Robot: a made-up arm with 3 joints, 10 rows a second.
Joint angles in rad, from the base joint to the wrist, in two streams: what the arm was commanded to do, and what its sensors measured. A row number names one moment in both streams.
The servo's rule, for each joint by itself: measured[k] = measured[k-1] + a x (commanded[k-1-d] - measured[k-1]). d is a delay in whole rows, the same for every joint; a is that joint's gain. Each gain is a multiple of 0.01, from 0.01 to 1. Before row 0 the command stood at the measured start. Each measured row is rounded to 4 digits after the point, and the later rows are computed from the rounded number. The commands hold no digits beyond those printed.
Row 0, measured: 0.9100, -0.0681, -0.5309
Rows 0 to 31, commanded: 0.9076, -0.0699, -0.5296; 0.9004, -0.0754, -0.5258; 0.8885, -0.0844, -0.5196; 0.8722, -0.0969, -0.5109; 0.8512, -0.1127, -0.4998; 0.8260, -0.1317, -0.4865; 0.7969, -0.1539, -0.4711; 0.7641, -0.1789, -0.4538; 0.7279, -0.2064, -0.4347; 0.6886, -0.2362, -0.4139; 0.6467, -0.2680, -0.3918; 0.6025, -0.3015, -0.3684; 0.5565, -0.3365, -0.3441; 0.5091, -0.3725, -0.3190; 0.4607, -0.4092, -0.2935; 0.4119, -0.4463, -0.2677; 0.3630, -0.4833, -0.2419; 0.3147, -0.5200, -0.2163; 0.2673, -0.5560, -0.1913; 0.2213, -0.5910, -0.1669; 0.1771, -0.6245, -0.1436; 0.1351, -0.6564, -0.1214; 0.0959, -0.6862, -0.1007; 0.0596, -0.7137, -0.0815; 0.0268, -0.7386, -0.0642; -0.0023, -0.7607, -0.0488; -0.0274, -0.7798, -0.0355; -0.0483, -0.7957, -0.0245; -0.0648, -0.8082, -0.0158; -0.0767, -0.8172, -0.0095; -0.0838, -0.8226, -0.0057; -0.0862, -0.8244, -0.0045
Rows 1 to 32, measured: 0.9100, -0.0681, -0.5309; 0.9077, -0.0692, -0.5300; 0.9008, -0.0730, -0.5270; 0.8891, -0.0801, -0.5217; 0.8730, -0.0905, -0.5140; 0.8523, -0.1043, -0.5039; 0.8273, -0.1213, -0.4915; 0.7984, -0.1415, -0.4770; 0.7658, -0.1647, -0.4605; 0.7298, -0.1906, -0.4422; 0.6907, -0.2189, -0.4221; 0.6489, -0.2493, -0.4006; 0.6048, -0.2817, -0.3777; 0.5589, -0.3157, -0.3538; 0.5116, -0.3509, -0.3291; 0.4632, -0.3870, -0.3038; 0.4145, -0.4238, -0.2782; 0.3656, -0.4607, -0.2524; 0.3172, -0.4975, -0.2268; 0.2698, -0.5338, -0.2016; 0.2237, -0.5693, -0.1770; 0.1794, -0.6035, -0.1533; 0.1373, -0.6363, -0.1307; 0.0980, -0.6672, -0.1094; 0.0615, -0.6960, -0.0896; 0.0285, -0.7224, -0.0716; -0.0008, -0.7461, -0.0554; -0.0261, -0.7670, -0.0413; -0.0472, -0.7848, -0.0294; -0.0639, -0.7993, -0.0197; -0.0761, -0.8104, -0.0125; -0.0834, -0.8180, -0.0077
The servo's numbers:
d 1
a 0.95 0.62 0.71

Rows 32 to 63, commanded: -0.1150, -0.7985, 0.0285; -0.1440, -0.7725, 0.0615; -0.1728, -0.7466, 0.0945; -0.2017, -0.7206, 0.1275; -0.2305, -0.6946, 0.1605; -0.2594, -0.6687, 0.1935; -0.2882, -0.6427, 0.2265; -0.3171, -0.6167, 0.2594; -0.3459, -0.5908, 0.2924; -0.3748, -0.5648, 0.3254; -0.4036, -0.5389, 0.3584; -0.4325, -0.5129, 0.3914; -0.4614, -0.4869, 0.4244; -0.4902, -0.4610, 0.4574; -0.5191, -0.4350, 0.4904; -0.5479, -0.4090, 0.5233; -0.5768, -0.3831, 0.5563; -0.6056, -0.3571, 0.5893; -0.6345, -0.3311, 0.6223; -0.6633, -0.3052, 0.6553; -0.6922, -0.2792, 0.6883; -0.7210, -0.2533, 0.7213; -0.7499, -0.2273, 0.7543; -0.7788, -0.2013, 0.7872; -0.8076, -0.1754, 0.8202; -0.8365, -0.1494, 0.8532; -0.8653, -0.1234, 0.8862; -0.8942, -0.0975, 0.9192; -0.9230, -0.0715, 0.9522; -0.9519, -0.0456, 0.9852; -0.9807, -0.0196, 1.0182; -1.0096, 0.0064, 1.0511
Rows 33 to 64, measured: -0.0861, -0.8220, -0.0054; -0.1136, -0.8074, 0.0187; -0.1425, -0.7858, 0.0491; -0.1713, -0.7615, 0.0813; -0.2002, -0.7361, 0.1141; -0.2290, -0.7104, 0.1470; -0.2579, -0.6845, 0.1800; -0.2867, -0.6586, 0.2130; -0.3156, -0.6326, 0.2459; -0.3444, -0.6067, 0.2789; -0.3733, -0.5807, 0.3119; -0.4021, -0.5548, 0.3449; -0.4310, -0.5288, 0.3779; -0.4599, -0.5028, 0.4109; -0.4887, -0.4769, 0.4439; -0.5176, -0.4509, 0.4769; -0.5464, -0.4249, 0.5098; -0.5753, -0.3990, 0.5428; -0.6041, -0.3730, 0.5758; -0.6330, -0.3470, 0.6088; -0.6618, -0.3211, 0.6418; -0.6907, -0.2951, 0.6748; -0.7195, -0.2692, 0.7078; -0.7484, -0.2432, 0.7408; -0.7773, -0.2172, 0.7737; -0.8061, -0.1913, 0.8067; -0.8350, -0.1653, 0.8397; -0.8638, -0.1393, 0.8727; -0.8927, -0.1134, 0.9057; -0.9215, -0.0874, 0.9387; -0.9504, -0.0615, 0.9717; -0.9792, -0.0355, 1.0047
